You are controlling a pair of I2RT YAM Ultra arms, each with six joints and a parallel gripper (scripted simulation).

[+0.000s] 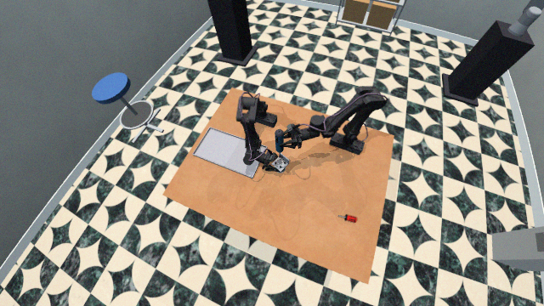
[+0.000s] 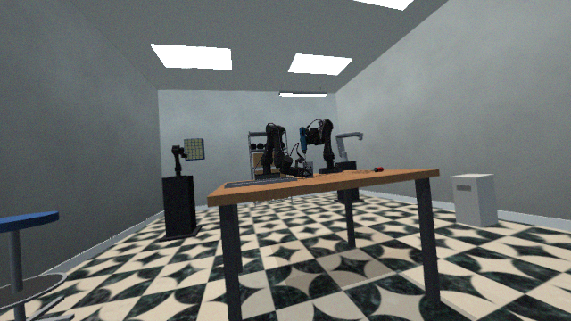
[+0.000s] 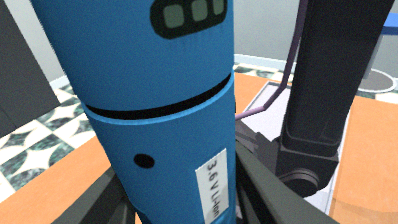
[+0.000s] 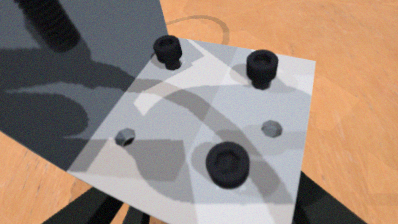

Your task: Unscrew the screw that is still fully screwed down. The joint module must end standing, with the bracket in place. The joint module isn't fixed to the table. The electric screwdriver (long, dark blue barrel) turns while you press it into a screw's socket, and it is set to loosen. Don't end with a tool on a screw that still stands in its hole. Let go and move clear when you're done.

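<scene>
The round joint module is right at my right hand. The rest, counted from my right hand: grey mat 10 mm ahead, 330 mm to the right, 20 mm below; grey bracket 50 mm above; screw 10 mm ahead, 20 mm to the right, 50 mm above.
</scene>
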